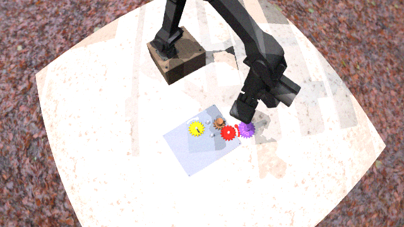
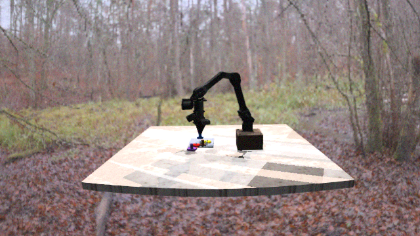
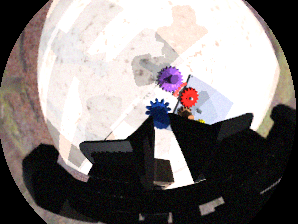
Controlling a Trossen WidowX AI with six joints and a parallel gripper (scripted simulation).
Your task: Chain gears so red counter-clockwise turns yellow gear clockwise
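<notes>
Right now my gripper tip is 90 mm to the left of the small brown gear, 90 mm above it and 20 mm past it. The rest, counted from my gripper tip: red gear (90 mm to the right, 90 mm below, 20 mm ahead); then small blue gear (10 mm below); then purple gear (90 mm below, 50 mm ahead, 30 mm to the right).
</notes>
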